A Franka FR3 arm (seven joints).
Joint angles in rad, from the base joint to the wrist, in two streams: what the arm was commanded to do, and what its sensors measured. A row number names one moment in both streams.
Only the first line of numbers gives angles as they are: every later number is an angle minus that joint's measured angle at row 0.
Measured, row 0:
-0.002 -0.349 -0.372 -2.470 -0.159 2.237 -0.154
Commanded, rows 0 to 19:
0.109 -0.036 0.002 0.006 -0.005 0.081 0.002
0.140 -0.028 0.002 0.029 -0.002 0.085 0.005
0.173 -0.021 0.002 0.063 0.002 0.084 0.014
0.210 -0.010 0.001 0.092 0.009 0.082 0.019
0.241 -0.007 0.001 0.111 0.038 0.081 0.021
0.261 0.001 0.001 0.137 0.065 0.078 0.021
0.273 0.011 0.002 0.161 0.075 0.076 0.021
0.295 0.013 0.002 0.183 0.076 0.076 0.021
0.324 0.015 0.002 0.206 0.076 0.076 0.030
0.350 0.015 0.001 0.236 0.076 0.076 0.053
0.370 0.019 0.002 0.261 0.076 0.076 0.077
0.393 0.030 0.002 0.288 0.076 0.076 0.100
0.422 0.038 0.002 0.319 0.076 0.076 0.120
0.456 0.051 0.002 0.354 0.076 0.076 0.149
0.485 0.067 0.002 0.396 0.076 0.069 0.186
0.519 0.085 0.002 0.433 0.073 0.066 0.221
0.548 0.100 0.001 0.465 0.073 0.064 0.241
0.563 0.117 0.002 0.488 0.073 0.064 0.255
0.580 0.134 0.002 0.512 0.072 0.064 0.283
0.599 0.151 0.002 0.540 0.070 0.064 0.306
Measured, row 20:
0.547 0.081 0.012 0.419 0.057 0.084 0.245
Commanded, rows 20 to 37:
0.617 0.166 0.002 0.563 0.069 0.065 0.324
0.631 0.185 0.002 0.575 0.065 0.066 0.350
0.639 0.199 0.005 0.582 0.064 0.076 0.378
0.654 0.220 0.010 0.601 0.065 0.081 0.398
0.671 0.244 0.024 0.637 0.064 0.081 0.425
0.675 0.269 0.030 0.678 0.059 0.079 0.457
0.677 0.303 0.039 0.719 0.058 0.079 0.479
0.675 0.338 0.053 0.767 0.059 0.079 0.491
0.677 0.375 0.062 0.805 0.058 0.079 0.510
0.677 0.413 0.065 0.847 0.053 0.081 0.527
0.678 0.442 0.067 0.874 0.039 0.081 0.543
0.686 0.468 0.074 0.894 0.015 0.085 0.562
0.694 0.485 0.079 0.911 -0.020 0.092 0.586
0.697 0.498 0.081 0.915 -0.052 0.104 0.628
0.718 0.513 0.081 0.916 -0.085 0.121 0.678
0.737 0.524 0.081 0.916 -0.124 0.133 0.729
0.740 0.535 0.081 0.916 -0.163 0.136 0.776
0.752 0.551 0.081 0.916 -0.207 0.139 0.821
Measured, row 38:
0.716 0.505 0.088 0.869 -0.100 0.117 0.690
